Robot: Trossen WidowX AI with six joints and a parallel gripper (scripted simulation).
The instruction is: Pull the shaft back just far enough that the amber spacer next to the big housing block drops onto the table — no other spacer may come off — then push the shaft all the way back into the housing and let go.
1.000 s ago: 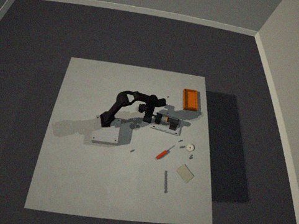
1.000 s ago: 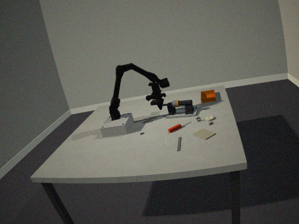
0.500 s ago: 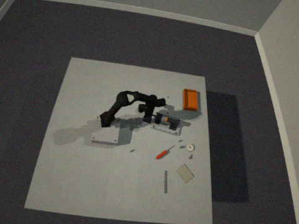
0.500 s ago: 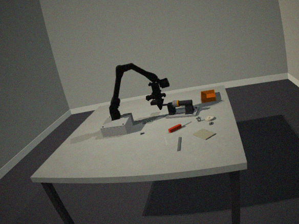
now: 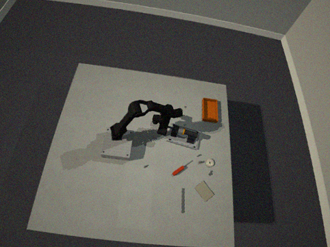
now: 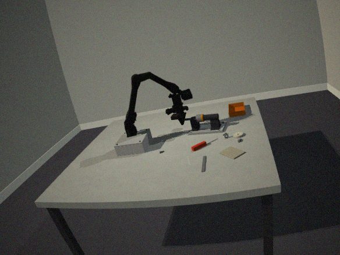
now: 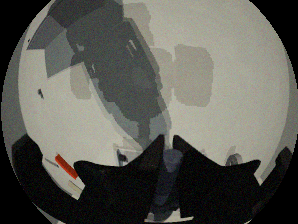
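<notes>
Now: gripper tip 70 mm short of the shaft, 30 mm to the left of it and 30 mm below it. Round my gripper tip: white disc 320 mm ahead, 280 mm to the right, 40 mm below; then amber spacer 140 mm ahead, 50 mm to the right, 30 mm above; then orange bin 400 mm ahead, 150 mm to the left, 40 mm below.
</notes>
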